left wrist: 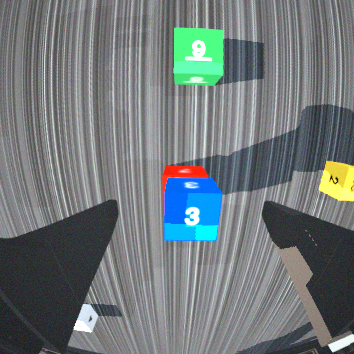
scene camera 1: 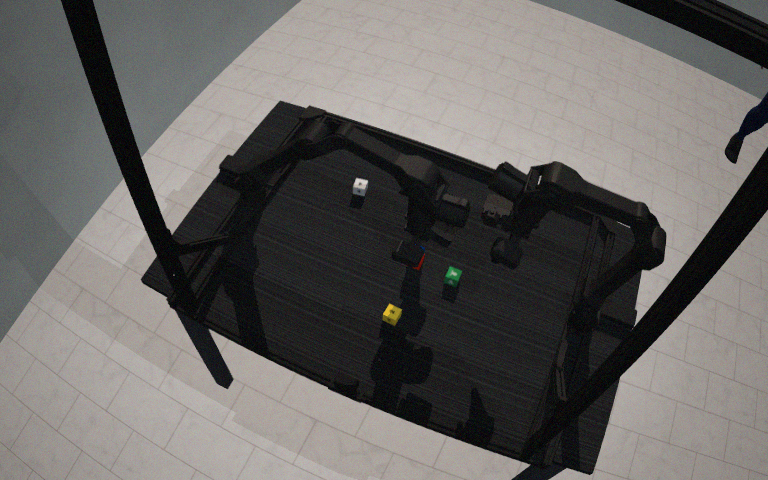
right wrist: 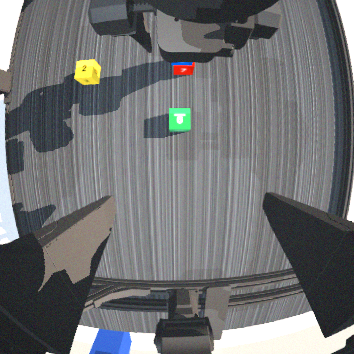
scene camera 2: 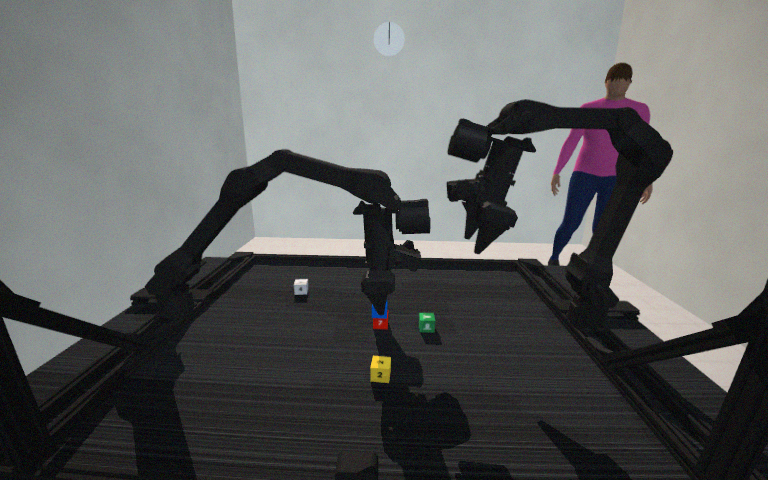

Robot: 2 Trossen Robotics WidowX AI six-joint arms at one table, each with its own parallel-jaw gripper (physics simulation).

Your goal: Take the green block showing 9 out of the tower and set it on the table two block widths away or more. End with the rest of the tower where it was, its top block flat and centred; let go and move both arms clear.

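Where they show: left gripper, between the fingertips: [left wrist: 191,208] [scene camera 2: 382,303]; right gripper, between the fingertips: [right wrist: 191,201] [scene camera 2: 471,245]; left arm's base, origin of its link: [scene camera 1: 252,195] [scene camera 2: 176,310]; right arm's base, origin of its link: [scene camera 1: 580,323] [right wrist: 181,299] [scene camera 2: 586,323].
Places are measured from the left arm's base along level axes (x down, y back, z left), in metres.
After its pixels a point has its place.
Note:
The green 9 block [scene camera 1: 452,276] @[x -0.010, y -0.566, z -0.014 m] [scene camera 2: 427,322] @[x -0.005, y -0.567, z -0.020 m] [left wrist: 198,50] @[x -0.010, y -0.566, z -0.005 m] [right wrist: 180,120] @[x -0.010, y -0.570, z -0.003 m] lies flat on the table, apart from the tower, with a gap of roughly two block widths. The tower is a red 7 block [scene camera 1: 419,261] [scene camera 2: 380,323] @[x 0.005, y -0.466, z -0.014 m] [left wrist: 185,172] @[x -0.004, y -0.482, z 0.002 m] [right wrist: 183,69] @[x 0.002, y -0.482, z 0.003 m] with a blue 3 block [left wrist: 192,215] @[x -0.038, y -0.466, z -0.001 m] [right wrist: 181,63] @[x -0.014, y -0.480, z -0.001 m] on top, which looks flat; its exact centring is hard to tell. My left gripper [scene camera 2: 380,308] @[x -0.036, y -0.469, z -0.001 m] [left wrist: 191,208] @[x -0.036, y -0.469, z -0.001 m] is open, its fingers on either side of the blue block with gaps. My right gripper [scene camera 2: 474,243] @[x -0.173, y -0.647, z -0.004 m] [right wrist: 191,201] @[x -0.173, y -0.647, z -0.004 m] is open and empty, high above the table at the right.
A yellow 2 block [scene camera 1: 391,314] @[x -0.009, y -0.475, z -0.169 m] [scene camera 2: 380,369] @[x -0.007, y -0.475, z -0.178 m] [left wrist: 339,181] @[x -0.004, y -0.476, z -0.146 m] [right wrist: 87,72] @[x -0.010, y -0.483, z -0.154 m] lies in front of the tower in scene camera 2. A white block [scene camera 1: 360,186] @[x -0.010, y -0.251, z 0.143 m] [scene camera 2: 300,286] @[x -0.004, y -0.250, z 0.137 m] [left wrist: 86,318] @[x -0.002, y -0.259, z 0.138 m] lies at the back left there. A person [scene camera 2: 608,138] stands behind the right arm.

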